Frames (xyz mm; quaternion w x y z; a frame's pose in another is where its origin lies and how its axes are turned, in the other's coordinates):
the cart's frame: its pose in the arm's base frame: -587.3 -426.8 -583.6 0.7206 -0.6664 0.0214 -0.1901
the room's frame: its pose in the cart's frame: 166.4 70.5 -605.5 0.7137 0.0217 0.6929 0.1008
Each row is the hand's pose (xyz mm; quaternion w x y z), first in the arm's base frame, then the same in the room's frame.
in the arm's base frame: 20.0 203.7 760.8 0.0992 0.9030 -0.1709 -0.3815
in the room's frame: -1702.6 -970.0 430.7 0.1399 -0.8238 -0.4503 -0.3146
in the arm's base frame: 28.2 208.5 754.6 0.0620 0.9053 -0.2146 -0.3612
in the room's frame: -1707.2 -961.5 436.6 0.1964 -0.8242 -0.4431 -0.2930
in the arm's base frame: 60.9 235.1 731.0 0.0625 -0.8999 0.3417 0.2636
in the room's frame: -1732.9 -926.7 458.2 0.3857 -0.7911 -0.4126 -0.2350
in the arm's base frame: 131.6 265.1 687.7 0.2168 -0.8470 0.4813 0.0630
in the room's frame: -1764.6 -865.3 513.0 0.6367 -0.6700 -0.3341 -0.1848
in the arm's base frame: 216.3 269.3 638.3 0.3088 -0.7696 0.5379 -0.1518
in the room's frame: -1773.6 -801.7 587.1 0.8060 -0.5044 -0.2463 -0.1879
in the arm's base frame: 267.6 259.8 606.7 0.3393 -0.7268 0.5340 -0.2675
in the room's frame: -1767.3 -764.3 635.0 0.8668 -0.4027 -0.2058 -0.2101
